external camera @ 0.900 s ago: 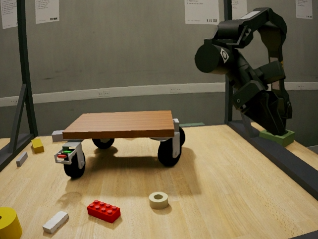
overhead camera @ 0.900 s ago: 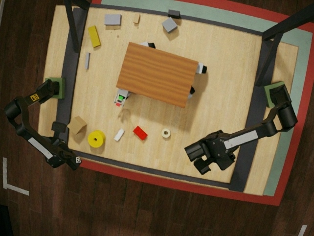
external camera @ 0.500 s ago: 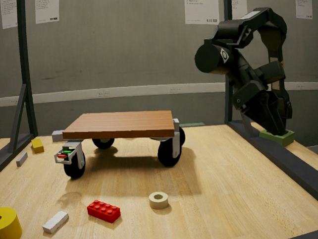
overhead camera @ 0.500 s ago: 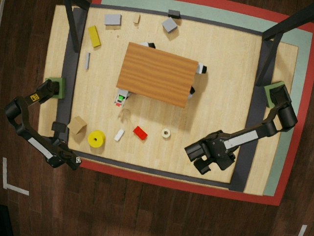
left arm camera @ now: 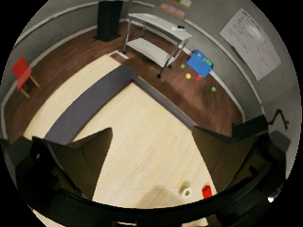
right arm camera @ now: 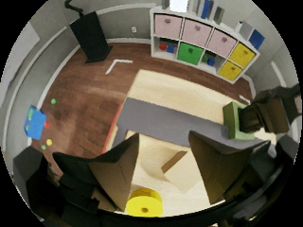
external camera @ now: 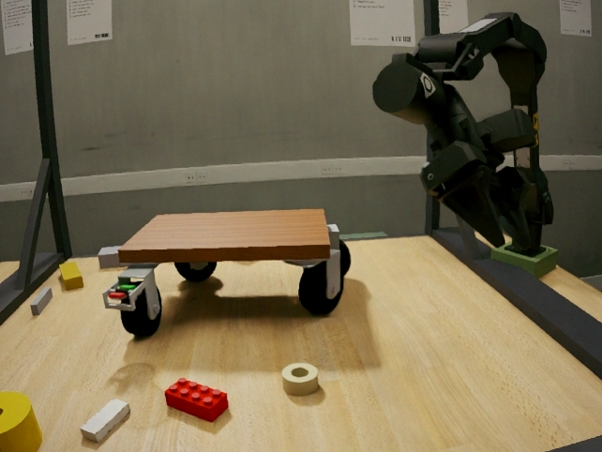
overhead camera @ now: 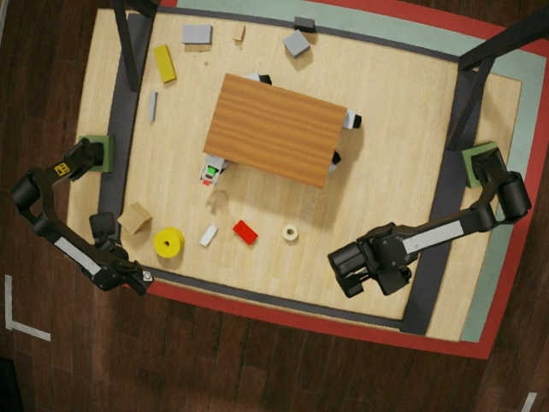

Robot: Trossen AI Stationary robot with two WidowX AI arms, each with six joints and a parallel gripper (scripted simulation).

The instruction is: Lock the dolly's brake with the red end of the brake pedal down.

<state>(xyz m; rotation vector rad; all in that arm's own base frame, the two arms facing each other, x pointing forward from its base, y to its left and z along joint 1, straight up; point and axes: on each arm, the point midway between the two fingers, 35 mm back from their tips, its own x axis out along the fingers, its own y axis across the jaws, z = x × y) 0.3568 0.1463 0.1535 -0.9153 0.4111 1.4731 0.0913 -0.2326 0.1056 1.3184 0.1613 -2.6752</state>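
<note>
The tan cube is 120 mm below my right hand, 50 mm behind it and 40 mm to the left of it. Round my right hand: red brick 350 mm to the left, 140 mm below, 30 mm behind.
</note>
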